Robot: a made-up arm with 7 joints. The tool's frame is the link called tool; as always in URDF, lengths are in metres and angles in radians.
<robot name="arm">
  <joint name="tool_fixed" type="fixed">
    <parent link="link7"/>
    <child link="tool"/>
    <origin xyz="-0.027 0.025 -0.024" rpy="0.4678 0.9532 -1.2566"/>
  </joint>
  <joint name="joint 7" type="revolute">
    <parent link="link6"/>
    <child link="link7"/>
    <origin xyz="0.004 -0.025 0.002"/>
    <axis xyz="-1 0 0"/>
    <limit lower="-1.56" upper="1.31" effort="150" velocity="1.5"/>
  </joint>
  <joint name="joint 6" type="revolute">
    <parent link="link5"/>
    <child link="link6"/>
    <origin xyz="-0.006 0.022 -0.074"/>
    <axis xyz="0 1 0"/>
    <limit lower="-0.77" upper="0.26" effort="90" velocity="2.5"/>
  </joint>
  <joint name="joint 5" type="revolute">
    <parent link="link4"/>
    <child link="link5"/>
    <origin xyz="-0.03 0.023 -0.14"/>
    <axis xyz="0 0 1"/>
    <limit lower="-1.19" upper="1.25" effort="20" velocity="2.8"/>
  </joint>
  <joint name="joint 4" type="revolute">
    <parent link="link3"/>
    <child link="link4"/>
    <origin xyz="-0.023 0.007 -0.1"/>
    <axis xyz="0 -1 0"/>
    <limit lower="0.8" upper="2.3" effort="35" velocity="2.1"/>
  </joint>
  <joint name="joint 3" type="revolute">
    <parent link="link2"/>
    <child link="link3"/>
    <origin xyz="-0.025 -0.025 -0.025"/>
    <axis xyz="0 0 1"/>
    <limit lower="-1.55" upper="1.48" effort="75" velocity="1.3"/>
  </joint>
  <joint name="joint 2" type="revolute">
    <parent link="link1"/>
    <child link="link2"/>
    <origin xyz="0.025 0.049 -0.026"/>
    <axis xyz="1 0 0"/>
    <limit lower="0.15" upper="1.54" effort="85" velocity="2"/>
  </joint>
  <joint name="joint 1" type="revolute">
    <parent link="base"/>
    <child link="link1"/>
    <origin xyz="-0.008 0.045 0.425"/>
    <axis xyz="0 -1 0"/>
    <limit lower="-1.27" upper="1.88" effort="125" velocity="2.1"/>
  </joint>
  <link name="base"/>
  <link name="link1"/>
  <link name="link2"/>
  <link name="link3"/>
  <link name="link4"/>
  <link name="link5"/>
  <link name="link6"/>
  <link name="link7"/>
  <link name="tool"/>
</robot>
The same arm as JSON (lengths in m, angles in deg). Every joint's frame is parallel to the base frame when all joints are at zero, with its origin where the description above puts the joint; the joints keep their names.
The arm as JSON. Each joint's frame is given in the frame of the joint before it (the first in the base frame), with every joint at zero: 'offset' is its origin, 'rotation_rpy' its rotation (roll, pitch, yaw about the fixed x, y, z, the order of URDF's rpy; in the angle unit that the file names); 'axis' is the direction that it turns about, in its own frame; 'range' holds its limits. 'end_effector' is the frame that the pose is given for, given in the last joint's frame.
{
  "length_unit": "m",
  "angle_unit": "deg",
  "chain": [
    {
      "id": "joint 1",
      "offset": [
        -0.008,
        0.045,
        0.425
      ],
      "rotation_rpy": [
        0.0,
        0.0,
        0.0
      ],
      "axis": [
        0.0,
        -1.0,
        0.0
      ],
      "range": [
        -72.77,
        107.72
      ]
    },
    {
      "id": "joint 2",
      "offset": [
        0.025,
        0.049,
        -0.026
      ],
      "rotation_rpy": [
        0.0,
        0.0,
        0.0
      ],
      "axis": [
        1.0,
        0.0,
        0.0
      ],
      "range": [
        8.59,
        88.24
      ]
    },
    {
      "id": "joint 3",
      "offset": [
        -0.025,
        -0.025,
        -0.025
      ],
      "rotation_rpy": [
        0.0,
        0.0,
        0.0
      ],
      "axis": [
        0.0,
        0.0,
        1.0
      ],
      "range": [
        -88.81,
        84.8
      ]
    },
    {
      "id": "joint 4",
      "offset": [
        -0.023,
        0.007,
        -0.1
      ],
      "rotation_rpy": [
        0.0,
        0.0,
        0.0
      ],
      "axis": [
        0.0,
        -1.0,
        0.0
      ],
      "range": [
        45.84,
        131.78
      ]
    },
    {
      "id": "joint 5",
      "offset": [
        -0.03,
        0.023,
        -0.14
      ],
      "rotation_rpy": [
        0.0,
        0.0,
        0.0
      ],
      "axis": [
        0.0,
        0.0,
        1.0
      ],
      "range": [
        -68.18,
        71.62
      ]
    },
    {
      "id": "joint 6",
      "offset": [
        -0.006,
        0.022,
        -0.074
      ],
      "rotation_rpy": [
        0.0,
        0.0,
        0.0
      ],
      "axis": [
        0.0,
        1.0,
        0.0
      ],
      "range": [
        -44.12,
        14.9
      ]
    },
    {
      "id": "joint 7",
      "offset": [
        0.004,
        -0.025,
        0.002
      ],
      "rotation_rpy": [
        0.0,
        0.0,
        0.0
      ],
      "axis": [
        -1.0,
        0.0,
        0.0
      ],
      "range": [
        -89.38,
        75.06
      ]
    }
  ],
  "end_effector": {
    "offset": [
      -0.027,
      0.025,
      -0.024
    ],
    "rotation_rpy": [
      26.8,
      54.61,
      -72.0
    ]
  }
}

